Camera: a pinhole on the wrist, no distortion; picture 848 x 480 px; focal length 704.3 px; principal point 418.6 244.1 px. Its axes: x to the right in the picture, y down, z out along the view. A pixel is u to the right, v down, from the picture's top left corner.
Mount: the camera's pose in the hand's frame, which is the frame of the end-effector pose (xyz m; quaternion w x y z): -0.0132 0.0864 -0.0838 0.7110 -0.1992 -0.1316 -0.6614
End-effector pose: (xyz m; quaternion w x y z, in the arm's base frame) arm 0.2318 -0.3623 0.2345 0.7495 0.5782 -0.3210 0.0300
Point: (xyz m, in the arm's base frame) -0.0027 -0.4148 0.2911
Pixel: outside the picture
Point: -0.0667 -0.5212 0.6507
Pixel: 267.7 262.6
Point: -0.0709 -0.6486 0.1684
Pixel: outside the picture
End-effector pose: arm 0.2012 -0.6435 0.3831 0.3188 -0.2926 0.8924 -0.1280
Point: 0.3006 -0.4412 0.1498
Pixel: 470.4 67.1
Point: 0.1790 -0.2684 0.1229
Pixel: 64.6 86.1
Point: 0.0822 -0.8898 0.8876
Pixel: behind the camera
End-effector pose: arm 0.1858 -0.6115 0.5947 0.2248 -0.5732 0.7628 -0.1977
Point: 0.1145 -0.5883 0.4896
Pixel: 574.6 285.6
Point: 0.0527 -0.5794 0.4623
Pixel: 255.7 345.6
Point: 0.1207 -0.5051 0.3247
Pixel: 388.1 91.8
